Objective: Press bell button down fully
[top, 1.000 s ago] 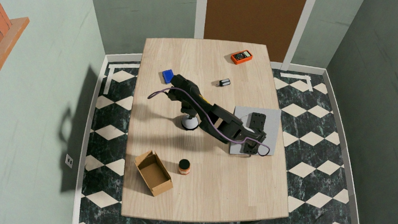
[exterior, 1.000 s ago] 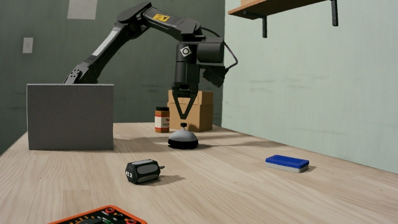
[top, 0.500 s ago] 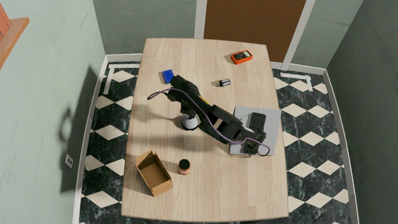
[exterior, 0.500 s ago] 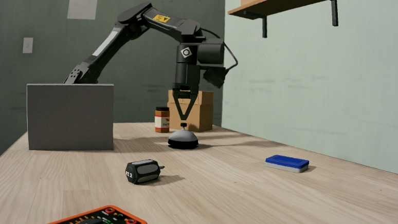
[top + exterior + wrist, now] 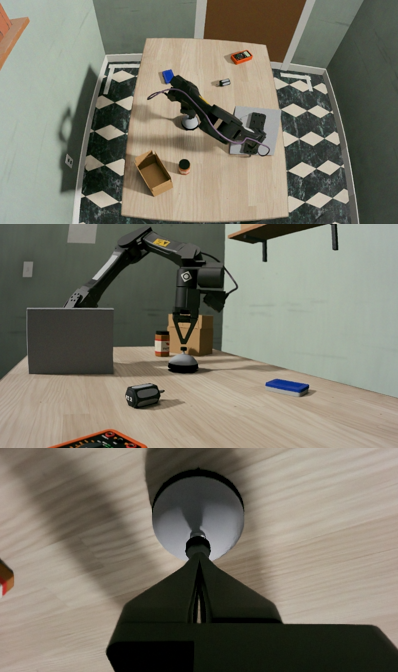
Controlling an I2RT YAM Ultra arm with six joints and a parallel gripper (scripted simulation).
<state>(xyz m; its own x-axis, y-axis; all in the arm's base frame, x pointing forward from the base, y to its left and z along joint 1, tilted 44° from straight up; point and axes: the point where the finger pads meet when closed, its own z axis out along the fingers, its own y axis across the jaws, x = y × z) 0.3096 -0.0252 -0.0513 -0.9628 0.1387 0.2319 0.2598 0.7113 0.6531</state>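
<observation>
Now: hand 30 mm above the black button. Round my hand: jar 10 mm behind, 250 mm to the left, 40 mm below; then black screwdriver bit holder 140 mm behind, 270 mm to the right, 60 mm below; then bell 40 mm below.
</observation>
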